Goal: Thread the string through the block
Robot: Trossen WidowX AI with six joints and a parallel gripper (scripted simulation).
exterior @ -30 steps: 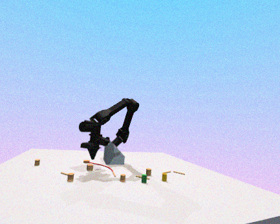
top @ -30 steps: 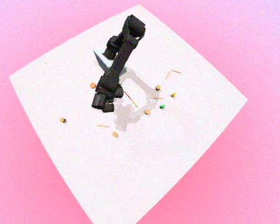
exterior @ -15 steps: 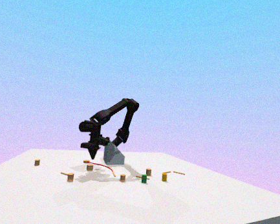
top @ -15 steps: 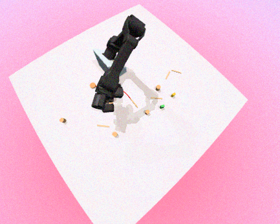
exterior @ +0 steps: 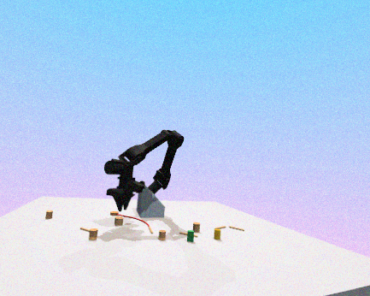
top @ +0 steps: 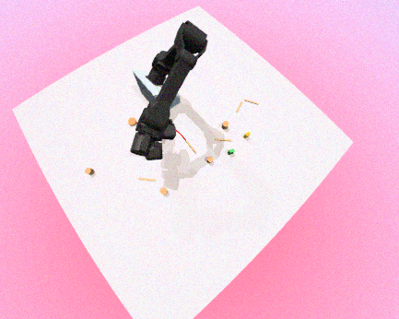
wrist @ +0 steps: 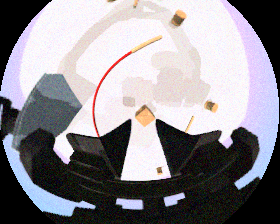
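The wooden block lies 10 mm to the right of my gripper tip and 40 mm below it. From my gripper tip the other things lie so: green piece 260 mm ahead, 200 mm to the left, 40 mm below; thin wooden stick 90 mm ahead, 100 mm to the left, 60 mm below; round wooden button 190 mm behind, 50 mm below.
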